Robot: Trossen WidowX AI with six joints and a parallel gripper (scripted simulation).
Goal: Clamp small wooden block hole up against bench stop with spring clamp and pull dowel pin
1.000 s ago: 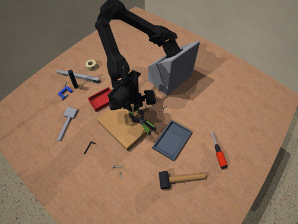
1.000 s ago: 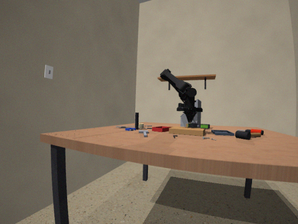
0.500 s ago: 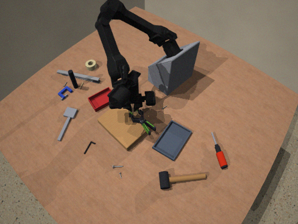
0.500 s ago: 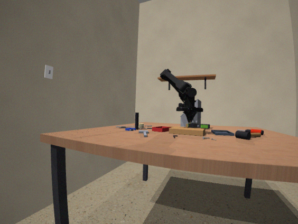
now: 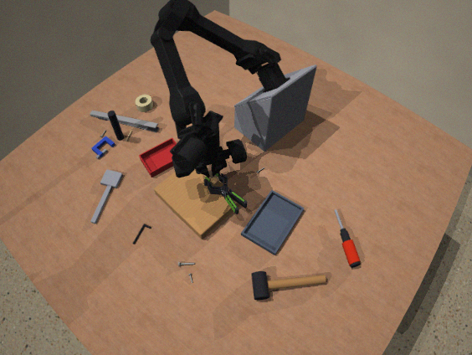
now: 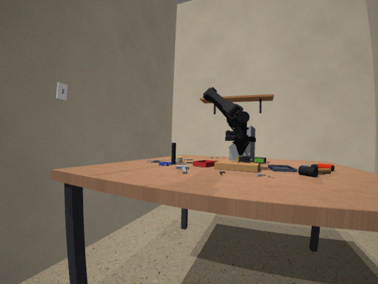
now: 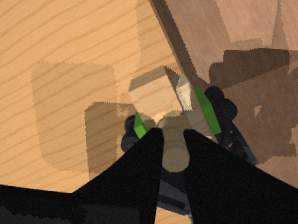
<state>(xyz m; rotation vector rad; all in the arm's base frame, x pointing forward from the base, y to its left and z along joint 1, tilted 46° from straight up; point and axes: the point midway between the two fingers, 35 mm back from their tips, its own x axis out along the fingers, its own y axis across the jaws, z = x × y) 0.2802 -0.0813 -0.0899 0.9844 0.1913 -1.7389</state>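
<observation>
Now: the dowel pin 4 cm below my hand. From my hand the other things lie so: small wooden block: 6 cm below; wooden board: 8 cm below, 6 cm ahead; bench stop: 6 cm below, 1 cm behind.
</observation>
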